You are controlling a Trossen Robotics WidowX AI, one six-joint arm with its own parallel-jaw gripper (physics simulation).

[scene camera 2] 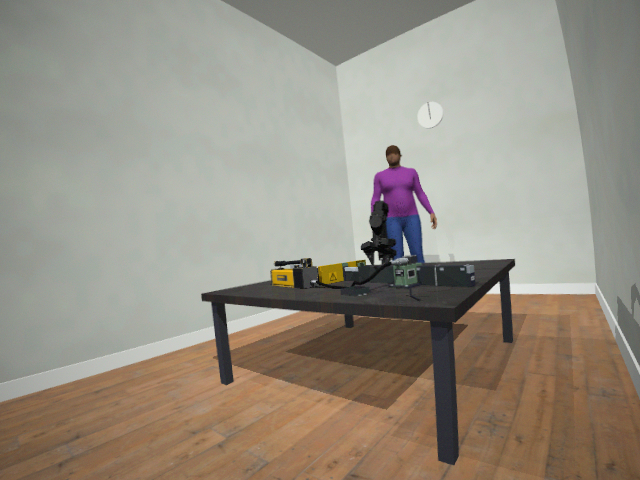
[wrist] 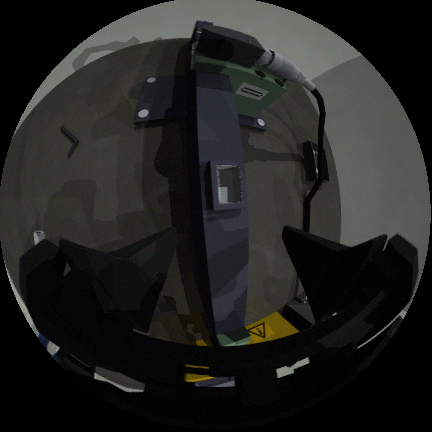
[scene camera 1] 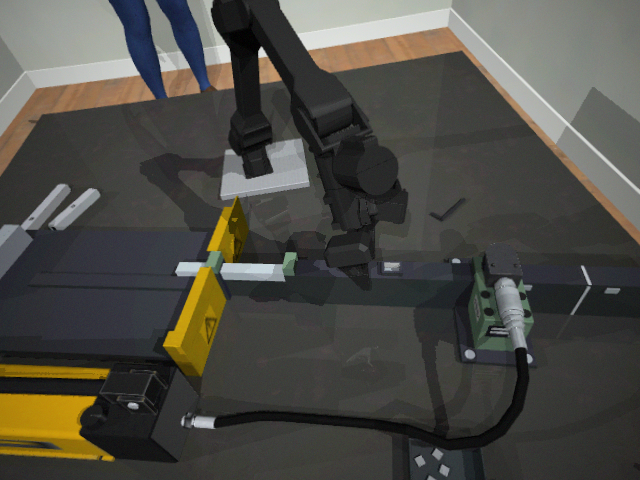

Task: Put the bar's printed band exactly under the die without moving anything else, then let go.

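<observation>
A long dark bar runs left to right through a green press head. A thin white printed band crosses it right of the head in scene camera 1, apart from the head. The band cannot be made out in the wrist view. The die is not visible; the head's black top and body hide the space inside. My gripper is open, its fingers on either side of the bar, left of a small framed window on the bar's top.
A yellow guard and light rod stand at the bar's left. A black hose joins the head's grey connector to the yellow-black pump. A hex key and parts tray lie nearby.
</observation>
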